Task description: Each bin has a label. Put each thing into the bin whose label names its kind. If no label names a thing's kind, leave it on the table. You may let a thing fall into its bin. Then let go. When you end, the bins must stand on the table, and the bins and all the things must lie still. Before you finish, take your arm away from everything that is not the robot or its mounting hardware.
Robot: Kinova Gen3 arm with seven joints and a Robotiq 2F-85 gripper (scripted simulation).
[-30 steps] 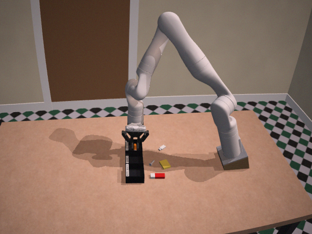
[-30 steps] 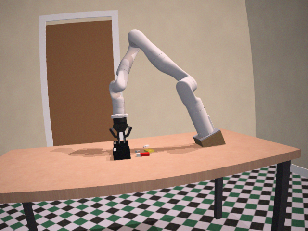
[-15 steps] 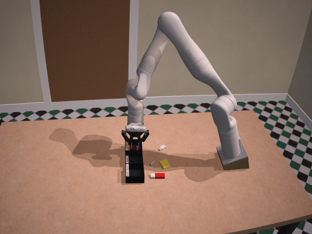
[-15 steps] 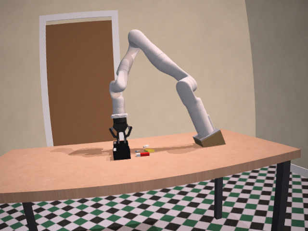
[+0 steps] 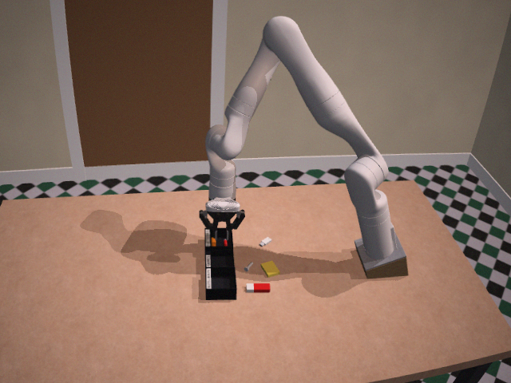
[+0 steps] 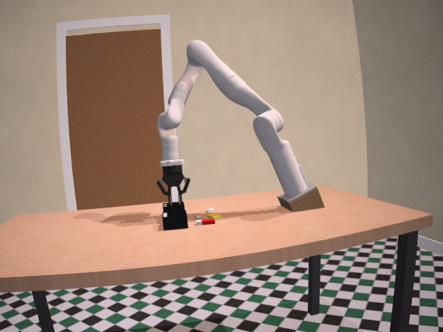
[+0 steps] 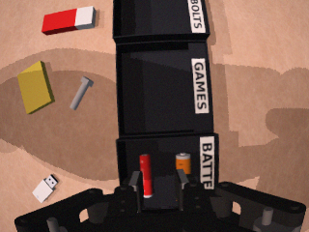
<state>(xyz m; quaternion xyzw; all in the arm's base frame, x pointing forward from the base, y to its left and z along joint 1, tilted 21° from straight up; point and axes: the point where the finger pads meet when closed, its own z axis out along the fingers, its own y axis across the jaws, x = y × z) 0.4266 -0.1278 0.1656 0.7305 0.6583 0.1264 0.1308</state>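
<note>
The red battery lies 5 cm below my hand and 1 cm behind it. Round my hand: bolt 9 cm to the left, 6 cm below, 6 cm behind; then orange battery 5 cm below, 2 cm ahead, 1 cm to the right; then USB stick 14 cm behind, 6 cm below, 1 cm to the right.
</note>
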